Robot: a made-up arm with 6 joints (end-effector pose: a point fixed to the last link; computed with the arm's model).
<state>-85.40 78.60 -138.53 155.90 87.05 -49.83</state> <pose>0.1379 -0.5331 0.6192 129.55 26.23 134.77</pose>
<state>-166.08 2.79 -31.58 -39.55 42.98 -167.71</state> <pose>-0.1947 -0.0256 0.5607 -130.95 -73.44 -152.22</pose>
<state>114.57 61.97 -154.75 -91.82 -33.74 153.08</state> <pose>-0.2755 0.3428 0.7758 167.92 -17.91 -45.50</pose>
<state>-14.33 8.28 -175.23 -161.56 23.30 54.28</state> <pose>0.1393 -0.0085 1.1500 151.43 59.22 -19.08</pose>
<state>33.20 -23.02 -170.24 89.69 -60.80 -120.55</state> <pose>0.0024 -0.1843 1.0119 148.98 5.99 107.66</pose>
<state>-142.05 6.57 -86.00 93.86 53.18 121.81</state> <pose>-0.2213 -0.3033 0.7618 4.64 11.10 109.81</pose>
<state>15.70 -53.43 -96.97 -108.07 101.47 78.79</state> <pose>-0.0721 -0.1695 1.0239 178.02 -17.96 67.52</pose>
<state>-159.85 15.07 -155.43 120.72 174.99 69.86</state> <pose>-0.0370 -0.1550 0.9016 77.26 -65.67 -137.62</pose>
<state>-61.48 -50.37 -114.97 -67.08 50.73 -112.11</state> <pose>-0.0762 0.0267 1.0789 9.58 47.62 84.62</pose>
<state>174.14 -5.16 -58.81 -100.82 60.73 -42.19</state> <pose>-0.2896 0.0735 0.7566 25.63 2.49 -42.37</pose>
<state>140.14 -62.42 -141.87 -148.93 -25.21 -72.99</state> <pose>0.1554 -0.2368 1.0016 152.58 58.05 19.79</pose>
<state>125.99 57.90 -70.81 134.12 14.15 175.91</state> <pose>-0.1453 0.1788 0.3956 -81.42 -48.14 -60.15</pose>
